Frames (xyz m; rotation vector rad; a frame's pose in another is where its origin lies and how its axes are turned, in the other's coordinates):
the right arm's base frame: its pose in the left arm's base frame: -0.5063 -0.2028 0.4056 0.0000 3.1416 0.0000
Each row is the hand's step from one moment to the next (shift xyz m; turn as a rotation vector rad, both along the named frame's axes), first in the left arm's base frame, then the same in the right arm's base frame.
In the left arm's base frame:
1: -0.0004 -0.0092 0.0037 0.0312 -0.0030 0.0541
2: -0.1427 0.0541 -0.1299 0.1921 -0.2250 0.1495
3: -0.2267 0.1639 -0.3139 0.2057 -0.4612 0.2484
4: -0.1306 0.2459 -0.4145 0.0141 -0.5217 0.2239
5: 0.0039 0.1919 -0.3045 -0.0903 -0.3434 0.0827
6: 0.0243 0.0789 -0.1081 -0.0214 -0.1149 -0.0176
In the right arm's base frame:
1: 0.0004 -0.0092 -0.0037 -0.0312 -0.0030 -0.0541
2: 0.1427 0.0541 0.1299 -0.1921 -0.2250 -0.1495
3: 0.2267 0.1639 0.3139 -0.2057 -0.4612 -0.2484
4: 0.1306 0.2459 0.4145 -0.0141 -0.5217 -0.2239
5: -0.0039 0.1919 0.3045 0.0903 -0.3434 -0.0827
6: -0.0243 0.0789 0.1081 0.0214 -0.1149 0.0176

